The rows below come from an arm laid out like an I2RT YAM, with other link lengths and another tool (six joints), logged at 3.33 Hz.
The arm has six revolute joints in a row. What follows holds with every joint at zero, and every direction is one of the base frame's.
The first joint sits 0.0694 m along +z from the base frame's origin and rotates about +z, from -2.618 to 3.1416 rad.
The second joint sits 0.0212 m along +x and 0.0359 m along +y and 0.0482 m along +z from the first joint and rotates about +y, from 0 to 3.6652 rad.
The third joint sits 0.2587 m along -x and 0.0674 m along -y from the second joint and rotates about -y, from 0 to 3.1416 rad.
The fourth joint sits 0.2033 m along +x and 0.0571 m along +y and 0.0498 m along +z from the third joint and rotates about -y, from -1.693 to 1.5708 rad.
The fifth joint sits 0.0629 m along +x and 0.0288 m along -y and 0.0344 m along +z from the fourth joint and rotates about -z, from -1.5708 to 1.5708 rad.
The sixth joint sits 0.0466 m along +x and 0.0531 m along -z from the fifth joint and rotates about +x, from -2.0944 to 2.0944 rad.
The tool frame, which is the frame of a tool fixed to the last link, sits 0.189 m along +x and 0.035 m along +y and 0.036 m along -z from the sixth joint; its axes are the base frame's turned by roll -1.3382, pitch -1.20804 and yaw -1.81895 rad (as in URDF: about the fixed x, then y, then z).
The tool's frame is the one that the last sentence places.
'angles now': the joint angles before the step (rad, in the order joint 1, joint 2, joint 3, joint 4, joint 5, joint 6). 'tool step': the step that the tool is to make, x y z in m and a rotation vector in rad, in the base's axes. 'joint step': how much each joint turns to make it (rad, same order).
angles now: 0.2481 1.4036 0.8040 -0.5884 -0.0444 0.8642
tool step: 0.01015 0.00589 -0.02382 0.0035 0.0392 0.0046
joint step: 0.0000 0.1290 -0.0004 0.0923 -0.0138 0.0004
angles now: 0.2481 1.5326 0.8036 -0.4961 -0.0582 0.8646
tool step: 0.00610 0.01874 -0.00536 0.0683 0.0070 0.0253
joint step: 0.0001 0.0617 -0.0001 0.0718 -0.0725 -0.0004
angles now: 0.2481 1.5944 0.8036 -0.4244 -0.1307 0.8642
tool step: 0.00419 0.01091 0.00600 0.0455 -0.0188 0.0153
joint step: 0.0000 -0.0001 -0.0001 0.0294 -0.0423 0.0001
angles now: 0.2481 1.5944 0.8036 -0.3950 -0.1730 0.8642
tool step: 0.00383 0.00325 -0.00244 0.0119 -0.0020 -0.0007
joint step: 0.0000 0.0209 -0.0001 0.0267 -0.0100 0.0049
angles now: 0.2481 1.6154 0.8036 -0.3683 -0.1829 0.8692
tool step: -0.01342 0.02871 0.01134 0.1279 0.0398 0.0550
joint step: 0.0001 0.0129 0.0000 0.0056 -0.1446 -0.0004
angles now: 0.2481 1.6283 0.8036 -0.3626 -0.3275 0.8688
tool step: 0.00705 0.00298 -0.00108 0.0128 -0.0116 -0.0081
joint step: 0.0001 0.0188 0.0000 0.0370 -0.0057 0.0118
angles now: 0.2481 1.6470 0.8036 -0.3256 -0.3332 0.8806
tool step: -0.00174 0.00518 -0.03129 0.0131 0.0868 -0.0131
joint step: 0.0001 0.1438 -0.0001 0.0718 -0.0270 0.0260
